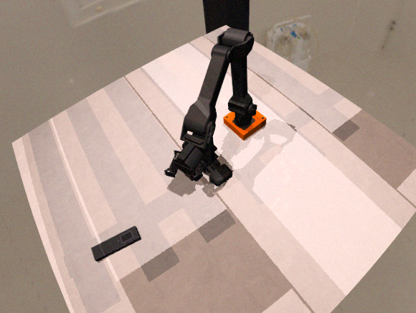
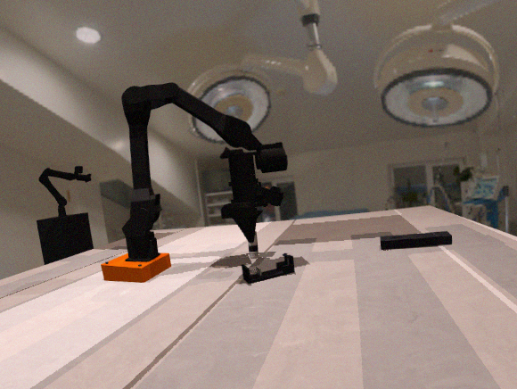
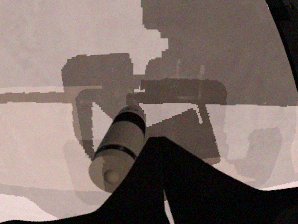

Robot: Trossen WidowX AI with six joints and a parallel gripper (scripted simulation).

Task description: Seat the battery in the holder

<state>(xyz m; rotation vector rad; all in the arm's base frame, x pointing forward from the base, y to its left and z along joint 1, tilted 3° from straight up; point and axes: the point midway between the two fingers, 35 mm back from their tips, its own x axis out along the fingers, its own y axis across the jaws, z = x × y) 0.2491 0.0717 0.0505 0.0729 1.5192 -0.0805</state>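
Right now my gripper tip is 2 cm to the right of the battery and 1 cm above it. Round my gripper tip: black remote 38 cm ahead, 4 cm to the right, 3 cm below.
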